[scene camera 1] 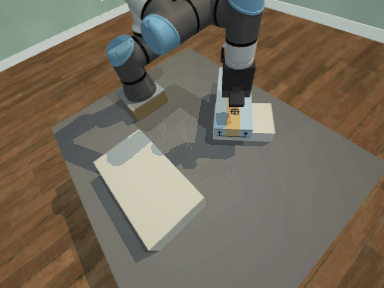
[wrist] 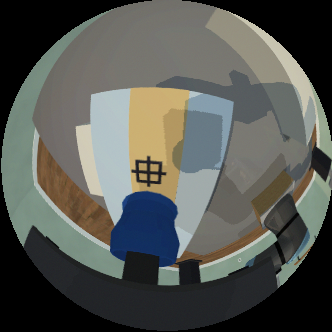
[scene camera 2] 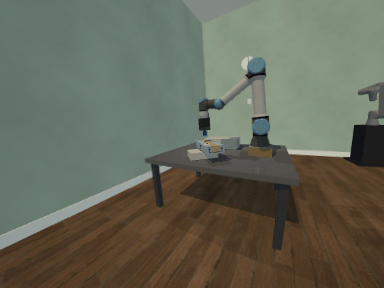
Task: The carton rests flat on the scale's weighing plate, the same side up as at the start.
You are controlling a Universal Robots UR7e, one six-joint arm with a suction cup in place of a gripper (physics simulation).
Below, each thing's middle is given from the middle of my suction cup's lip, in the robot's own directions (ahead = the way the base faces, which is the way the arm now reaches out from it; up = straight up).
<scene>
Now: the light blue carton (scene camera 1: 230,122) 50 mm behind my suction cup, 70 mm to the left of it and 90 mm below it. Also, from my suction cup: large cream box (scene camera 1: 159,201) 50 mm behind, 380 mm to the right, 140 mm below; then cream scale (scene camera 1: 263,126) 10 mm ahead, 60 mm to the left, 150 mm below.
</scene>
